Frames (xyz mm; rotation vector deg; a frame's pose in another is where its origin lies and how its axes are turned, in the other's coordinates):
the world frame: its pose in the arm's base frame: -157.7 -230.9 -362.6 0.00 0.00 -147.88
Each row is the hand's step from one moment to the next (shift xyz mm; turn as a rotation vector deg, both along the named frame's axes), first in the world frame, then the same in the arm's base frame.
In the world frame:
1: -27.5 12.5 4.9 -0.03 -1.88 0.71
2: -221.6 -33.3 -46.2 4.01 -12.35 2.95
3: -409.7 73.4 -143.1 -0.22 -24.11 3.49
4: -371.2 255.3 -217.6 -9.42 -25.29 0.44
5: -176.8 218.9 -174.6 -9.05 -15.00 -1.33
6: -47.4 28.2 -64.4 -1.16 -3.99 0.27
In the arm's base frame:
1: 29.9 4.0 4.9 -0.97 1.61 0.71
2: 170.0 146.0 -46.2 -9.96 8.33 2.95
3: 386.0 155.7 -143.1 -12.63 20.54 3.49
4: 450.1 -18.9 -217.6 -5.47 26.43 0.44
5: 266.1 -91.4 -174.6 -0.31 17.52 -1.33
6: 55.1 1.3 -64.4 -1.14 4.00 0.27

